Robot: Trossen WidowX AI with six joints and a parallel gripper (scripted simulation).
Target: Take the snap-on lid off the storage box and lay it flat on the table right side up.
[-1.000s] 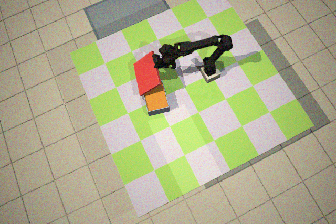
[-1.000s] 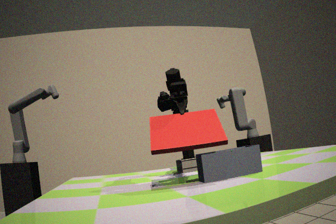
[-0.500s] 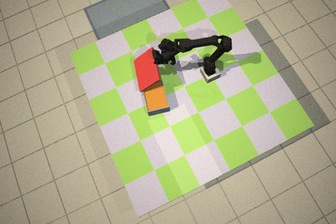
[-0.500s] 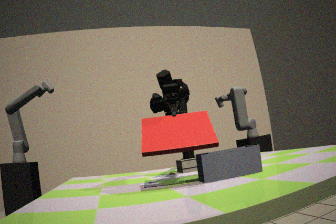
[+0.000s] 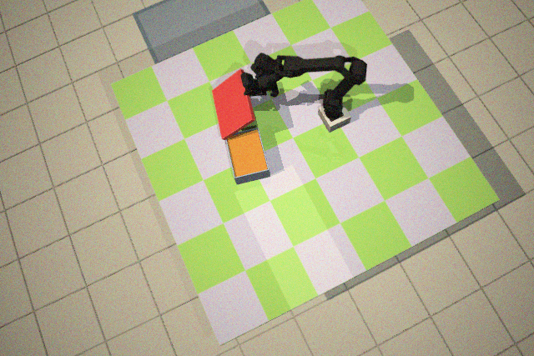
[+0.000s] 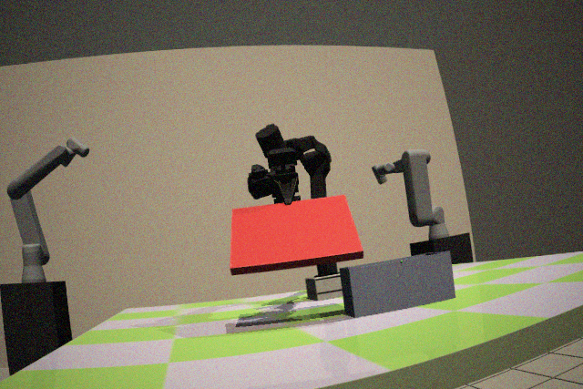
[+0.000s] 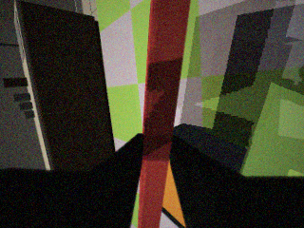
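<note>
The red lid is 60 mm ahead of my gripper tip, 50 mm below it and 20 mm to the right of it. The rest, counted from my gripper tip: grey storage box: 190 mm below, 170 mm to the left, 100 mm ahead.
</note>
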